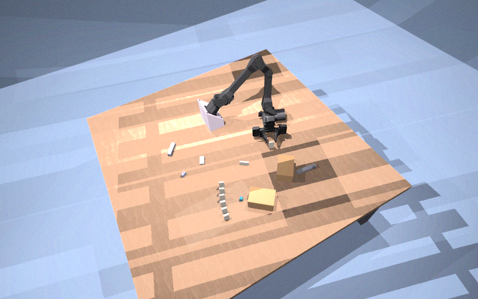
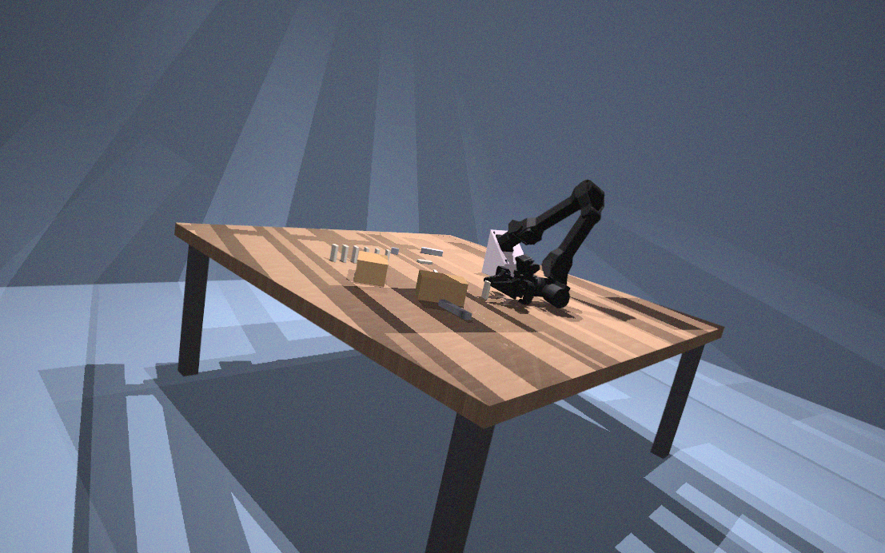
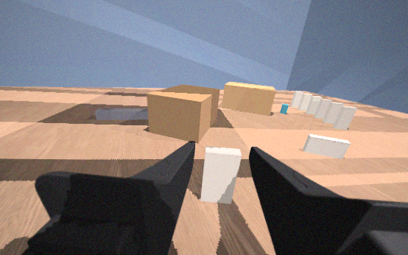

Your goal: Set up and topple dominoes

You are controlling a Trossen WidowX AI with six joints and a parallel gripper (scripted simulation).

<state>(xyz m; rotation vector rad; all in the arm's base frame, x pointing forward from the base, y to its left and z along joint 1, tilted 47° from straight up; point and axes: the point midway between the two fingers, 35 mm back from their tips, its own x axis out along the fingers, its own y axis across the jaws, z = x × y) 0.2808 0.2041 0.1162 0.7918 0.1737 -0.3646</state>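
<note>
Now: the grey cube 48 cm to the right of my gripper tip, 7 cm behind it and 4 cm below it. From my gripper tip the other things lie so: teal cube 28 cm to the right, 20 cm ahead, 4 cm below.
</note>
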